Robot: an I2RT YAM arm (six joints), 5 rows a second.
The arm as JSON. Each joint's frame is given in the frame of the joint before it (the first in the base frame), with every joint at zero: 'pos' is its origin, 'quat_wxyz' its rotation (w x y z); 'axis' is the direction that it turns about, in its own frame. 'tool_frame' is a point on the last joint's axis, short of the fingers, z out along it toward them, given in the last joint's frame.
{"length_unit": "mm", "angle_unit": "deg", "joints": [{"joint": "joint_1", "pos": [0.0, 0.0, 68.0], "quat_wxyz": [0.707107, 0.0, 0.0, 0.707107], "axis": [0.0, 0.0, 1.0]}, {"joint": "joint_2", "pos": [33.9, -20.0, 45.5], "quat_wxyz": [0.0, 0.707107, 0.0, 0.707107], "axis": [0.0, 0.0, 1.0]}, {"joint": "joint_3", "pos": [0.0, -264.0, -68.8], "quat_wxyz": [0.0, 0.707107, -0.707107, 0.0], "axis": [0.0, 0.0, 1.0]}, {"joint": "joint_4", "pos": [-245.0, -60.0, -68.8], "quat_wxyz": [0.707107, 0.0, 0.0, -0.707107], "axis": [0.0, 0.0, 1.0]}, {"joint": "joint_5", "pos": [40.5, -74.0, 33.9], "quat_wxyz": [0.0, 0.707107, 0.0, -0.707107], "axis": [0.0, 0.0, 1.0]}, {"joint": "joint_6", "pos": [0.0, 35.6, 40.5], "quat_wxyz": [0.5, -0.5, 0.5, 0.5], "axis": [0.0, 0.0, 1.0]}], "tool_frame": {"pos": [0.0, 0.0, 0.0], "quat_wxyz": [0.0, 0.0, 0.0, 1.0]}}
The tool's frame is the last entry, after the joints.
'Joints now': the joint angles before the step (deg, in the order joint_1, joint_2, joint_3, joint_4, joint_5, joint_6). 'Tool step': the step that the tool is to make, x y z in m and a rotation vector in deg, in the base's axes. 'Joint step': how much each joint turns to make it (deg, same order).
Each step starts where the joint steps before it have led.
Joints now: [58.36 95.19 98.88 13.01 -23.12 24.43]
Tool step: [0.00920 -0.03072 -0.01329 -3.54 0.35 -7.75]
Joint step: [-3.41 -5.71 -7.36 -2.54 3.78 -2.89]
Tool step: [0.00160 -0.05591 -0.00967 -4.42 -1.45 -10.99]
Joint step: [-5.46 -10.01 -9.50 -4.58 4.74 -5.01]
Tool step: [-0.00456 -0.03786 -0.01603 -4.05 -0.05 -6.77]
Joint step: [-3.87 -7.39 -7.57 -3.50 2.56 -3.17]
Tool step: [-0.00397 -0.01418 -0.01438 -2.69 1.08 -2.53]
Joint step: [-1.32 -3.34 -4.21 -2.03 1.14 -1.23]
